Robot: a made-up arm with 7 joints.
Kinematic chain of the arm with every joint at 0, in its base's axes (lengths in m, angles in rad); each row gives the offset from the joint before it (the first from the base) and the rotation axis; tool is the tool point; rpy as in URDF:
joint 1: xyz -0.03 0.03 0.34 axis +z
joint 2: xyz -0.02 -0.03 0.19 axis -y
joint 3: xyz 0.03 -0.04 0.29 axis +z
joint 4: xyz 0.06 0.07 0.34 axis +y
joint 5: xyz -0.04 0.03 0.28 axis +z
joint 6: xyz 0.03 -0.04 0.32 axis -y
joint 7: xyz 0 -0.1 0.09 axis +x
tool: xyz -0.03 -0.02 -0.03 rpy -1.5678 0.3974 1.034
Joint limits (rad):
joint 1: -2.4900..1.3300
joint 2: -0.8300..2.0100
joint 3: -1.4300..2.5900
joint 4: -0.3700..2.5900
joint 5: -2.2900..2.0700
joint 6: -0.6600..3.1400
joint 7: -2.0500..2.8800
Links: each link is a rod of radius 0.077 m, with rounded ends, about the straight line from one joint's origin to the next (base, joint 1, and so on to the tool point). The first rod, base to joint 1, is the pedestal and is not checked.
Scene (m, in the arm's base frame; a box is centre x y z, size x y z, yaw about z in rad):
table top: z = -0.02
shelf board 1: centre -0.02 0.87 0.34 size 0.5 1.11 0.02 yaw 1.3
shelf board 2: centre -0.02 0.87 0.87 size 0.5 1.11 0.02 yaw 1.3
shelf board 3: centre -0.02 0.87 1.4 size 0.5 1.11 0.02 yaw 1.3
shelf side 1: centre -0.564 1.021 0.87 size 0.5 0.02 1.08 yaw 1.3
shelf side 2: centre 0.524 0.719 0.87 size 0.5 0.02 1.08 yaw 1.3
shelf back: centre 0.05 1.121 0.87 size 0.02 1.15 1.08 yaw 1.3
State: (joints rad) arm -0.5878 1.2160 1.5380 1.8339 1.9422 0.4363 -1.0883
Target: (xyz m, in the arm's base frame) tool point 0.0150 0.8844 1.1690
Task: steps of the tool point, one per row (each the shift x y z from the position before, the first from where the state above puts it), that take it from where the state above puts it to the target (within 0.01 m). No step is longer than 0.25 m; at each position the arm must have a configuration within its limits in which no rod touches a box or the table.
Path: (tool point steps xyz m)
1: -0.0472 -0.1312 0.0295
2: -0.0553 -0.1478 0.0488
3: -0.0291 -0.1561 0.0191
4: -0.0519 0.0672 0.1422
5: -0.0016 0.0333 0.1747
6: 0.0434 -0.0165 0.1852
7: 0.0548 0.1994 0.0120
8: 0.0539 0.1732 -0.0115
9: 0.0319 0.1337 -0.0005

